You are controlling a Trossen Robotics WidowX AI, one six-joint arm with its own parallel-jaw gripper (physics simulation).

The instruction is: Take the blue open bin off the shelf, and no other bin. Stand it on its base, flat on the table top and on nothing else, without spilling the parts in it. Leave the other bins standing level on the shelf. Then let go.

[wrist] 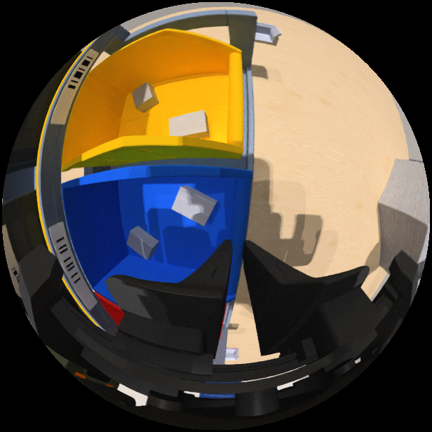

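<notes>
The blue open bin (131, 207) is in the middle left of the wrist view, roughly level, with two grey blocks (194, 205) (143, 242) lying in it. Its front edge overlaps the shelf's front rail in the view; whether its base touches the shelf is hidden. My gripper (236, 245) is shut on the bin's front wall, with one finger inside the bin and the other outside it, over the table side. The lower part of the grip is partly hidden by the fingers.
A yellow bin (180, 92) with two grey blocks stands beside the blue bin on the grey shelf (242, 37). Parts of a red bin (109, 309) show on the blue bin's other side. The wooden table top (340, 110) lies at right, with a grey block-like object (406, 210) at its edge.
</notes>
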